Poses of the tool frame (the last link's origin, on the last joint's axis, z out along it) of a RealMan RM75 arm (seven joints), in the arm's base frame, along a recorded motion.
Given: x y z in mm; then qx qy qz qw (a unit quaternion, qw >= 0).
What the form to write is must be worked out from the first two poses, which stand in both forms.
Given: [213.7 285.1 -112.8 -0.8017 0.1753 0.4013 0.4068]
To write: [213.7 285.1 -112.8 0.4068 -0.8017 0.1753 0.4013]
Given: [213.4 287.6 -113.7 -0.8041 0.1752 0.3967 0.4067]
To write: [213.4 287.6 -113.7 0.4067 -0.8041 0.1752 0.3967]
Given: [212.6 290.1 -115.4 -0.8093 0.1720 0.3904 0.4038]
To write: [212.6 290.1 -115.4 0.4038 -0.8093 0.1720 0.3904]
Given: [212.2 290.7 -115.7 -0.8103 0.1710 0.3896 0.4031]
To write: [212.2 290.7 -115.7 0.4031 -0.8103 0.1710 0.3896]
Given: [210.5 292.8 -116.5 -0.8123 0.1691 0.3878 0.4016]
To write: [210.5 292.8 -116.5 0.4016 -0.8123 0.1691 0.3878]
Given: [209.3 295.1 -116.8 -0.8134 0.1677 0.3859 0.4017]
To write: [209.3 295.1 -116.8 0.4017 -0.8134 0.1677 0.3859]
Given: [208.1 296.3 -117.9 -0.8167 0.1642 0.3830 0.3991]
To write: [208.1 296.3 -117.9 0.3991 -0.8167 0.1642 0.3830]
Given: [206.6 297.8 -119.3 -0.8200 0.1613 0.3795 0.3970]
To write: [206.6 297.8 -119.3 0.3970 -0.8200 0.1613 0.3795]
